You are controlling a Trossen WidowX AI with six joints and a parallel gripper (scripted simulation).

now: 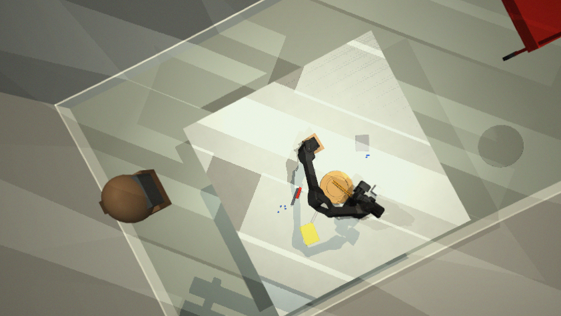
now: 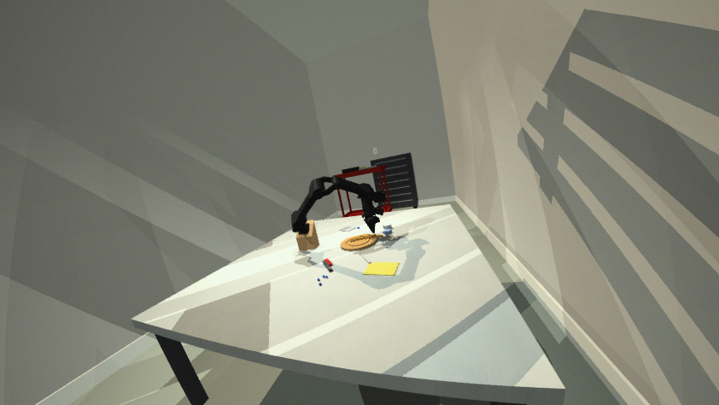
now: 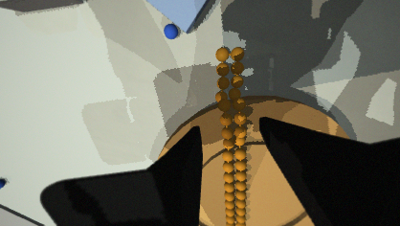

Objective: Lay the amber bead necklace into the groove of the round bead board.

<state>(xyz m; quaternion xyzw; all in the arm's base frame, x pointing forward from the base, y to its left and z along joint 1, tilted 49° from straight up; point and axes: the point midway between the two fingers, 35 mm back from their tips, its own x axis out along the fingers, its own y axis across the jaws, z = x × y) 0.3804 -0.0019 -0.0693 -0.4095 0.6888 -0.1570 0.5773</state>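
Right now my gripper tip is 8 cm past the round bead board, 5 cm to the left of it and 3 cm above it. The rest, counted from my gripper tip: grey square 22 cm behind, 23 cm to the left, 3 cm below; light blue cube 7 cm ahead, 5 cm to the left, 3 cm below; white cube 6 cm ahead, 15 cm to the left, 2 cm below.
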